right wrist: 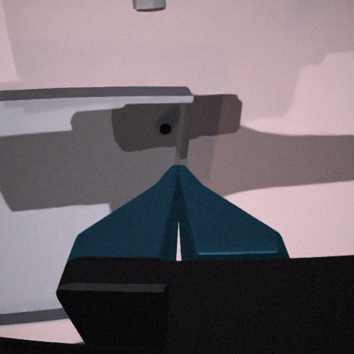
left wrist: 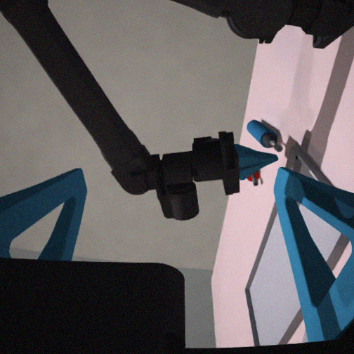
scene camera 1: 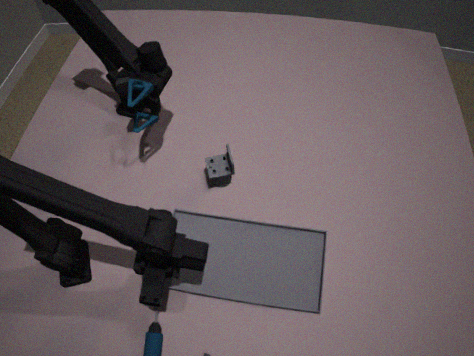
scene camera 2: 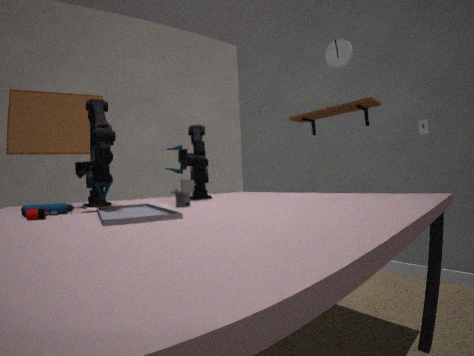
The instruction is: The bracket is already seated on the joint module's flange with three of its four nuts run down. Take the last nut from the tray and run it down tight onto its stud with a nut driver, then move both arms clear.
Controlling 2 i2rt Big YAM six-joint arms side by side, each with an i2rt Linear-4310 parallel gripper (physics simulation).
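Places are measured from the left arm's base along level axes (x left, y up, z ahead), in centimetres.
Where they show: left gripper, fingertip midpoint: (scene camera 1: 132, 119) (scene camera 2: 165, 158); right gripper, fingertip midpoint: (scene camera 2: 103, 198); left arm's base, link origin: (scene camera 2: 200, 198); right arm's base, link origin: (scene camera 1: 75, 264) (scene camera 2: 97, 206).
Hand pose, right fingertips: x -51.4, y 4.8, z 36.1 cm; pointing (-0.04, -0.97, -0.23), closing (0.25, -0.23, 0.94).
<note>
Things, the pixels of their top centre, and the offset from my right fingertips. "spot": a spot on its surface instead.
- dark joint module, top centre: (scene camera 1: 219, 163) (scene camera 2: 182, 188) dx +33.0, dy +2.6, dz +3.5 cm
- grey tray, top centre: (scene camera 1: 242, 258) (scene camera 2: 130, 209) dx +11.4, dy -3.2, dz +17.9 cm
- blue nut driver, surface spot: (scene camera 1: 153, 343) spot: dx -16.4, dy -0.8, dz +6.1 cm
- red-handled tool, top centre: (scene camera 2: 41, 208) dx -18.6, dy -1.4, dz +19.1 cm
The grey bracket (scene camera 1: 219, 165) (scene camera 2: 187, 185) sits on the dark joint module (scene camera 1: 218, 181) (scene camera 2: 183, 199); its nuts are too small to tell apart. A small nut with a dark centre (right wrist: 165, 128) lies in the shaded corner of the grey tray (scene camera 1: 322, 270) (scene camera 2: 145, 221) (right wrist: 95, 94). My right gripper (scene camera 2: 103, 196) (left wrist: 277, 156) (right wrist: 178, 175) is shut and empty, fingertips together over the tray's end wall, beside the nut. Scene camera 1 hides its fingers. The blue nut driver (scene camera 1: 153, 343) (scene camera 2: 47, 208) (left wrist: 260, 132) lies beyond the tray. My left gripper (scene camera 1: 142, 107) (scene camera 2: 173, 159) is wide open and empty, raised above the table.
A red-handled tool (scene camera 2: 36, 214) (left wrist: 254, 176) lies near the blue driver. The driver's grey socket end (right wrist: 149, 4) shows at the top of the right wrist view. The right forearm (scene camera 1: 85, 210) passes over the table beside the tray's left end. A wall shelf (scene camera 2: 335, 109) hangs behind.
</note>
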